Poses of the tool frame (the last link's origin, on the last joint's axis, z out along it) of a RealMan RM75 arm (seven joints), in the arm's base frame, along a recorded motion.
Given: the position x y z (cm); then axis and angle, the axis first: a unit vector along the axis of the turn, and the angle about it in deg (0 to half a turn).
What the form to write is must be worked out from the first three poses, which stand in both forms.
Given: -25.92 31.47 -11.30 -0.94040 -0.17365 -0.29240 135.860
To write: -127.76 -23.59 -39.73 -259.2 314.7 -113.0
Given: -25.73 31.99 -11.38 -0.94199 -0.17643 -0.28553 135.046
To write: -127.21 -23.83 -38.56 -257.3 319.9 -113.8
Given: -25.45 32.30 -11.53 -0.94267 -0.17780 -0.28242 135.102
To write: -127.36 -24.02 -38.16 -254.5 323.0 -115.3
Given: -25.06 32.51 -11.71 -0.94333 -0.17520 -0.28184 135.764
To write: -128.07 -23.79 -38.26 -250.6 325.1 -117.1
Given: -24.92 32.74 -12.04 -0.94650 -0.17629 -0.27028 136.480
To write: -129.18 -24.06 -36.89 -249.2 327.4 -120.4
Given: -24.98 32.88 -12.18 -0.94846 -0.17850 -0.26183 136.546
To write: -129.51 -24.37 -35.75 -249.8 328.8 -121.8
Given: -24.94 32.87 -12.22 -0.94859 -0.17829 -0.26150 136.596
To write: -129.57 -24.35 -35.72 -249.4 328.7 -122.2
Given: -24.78 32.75 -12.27 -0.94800 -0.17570 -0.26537 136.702
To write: -129.59 -24.02 -36.28 -247.8 327.5 -122.7
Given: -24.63 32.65 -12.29 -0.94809 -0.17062 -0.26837 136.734
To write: -129.64 -23.33 -36.70 -246.3 326.5 -122.9
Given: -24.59 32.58 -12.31 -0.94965 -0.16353 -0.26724 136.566
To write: -129.69 -22.33 -36.50 -245.9 325.8 -123.1
